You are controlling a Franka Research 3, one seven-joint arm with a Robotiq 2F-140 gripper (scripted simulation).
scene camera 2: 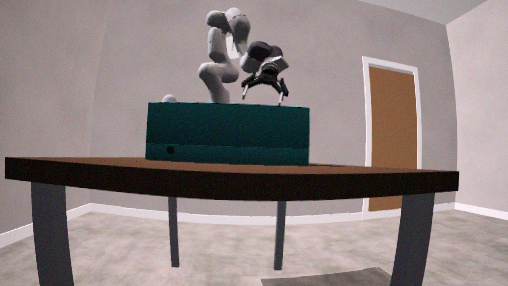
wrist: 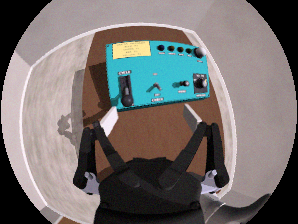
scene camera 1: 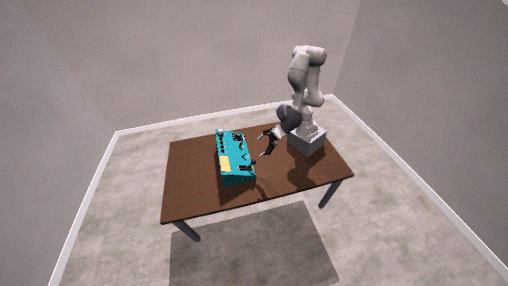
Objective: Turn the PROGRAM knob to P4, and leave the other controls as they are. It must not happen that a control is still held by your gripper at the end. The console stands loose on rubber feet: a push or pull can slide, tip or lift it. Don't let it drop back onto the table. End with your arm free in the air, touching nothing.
Labels:
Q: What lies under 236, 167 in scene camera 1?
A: A teal console.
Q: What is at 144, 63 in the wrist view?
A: A teal console.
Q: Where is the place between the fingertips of my gripper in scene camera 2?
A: At 261, 101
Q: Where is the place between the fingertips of my gripper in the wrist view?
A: At 150, 111

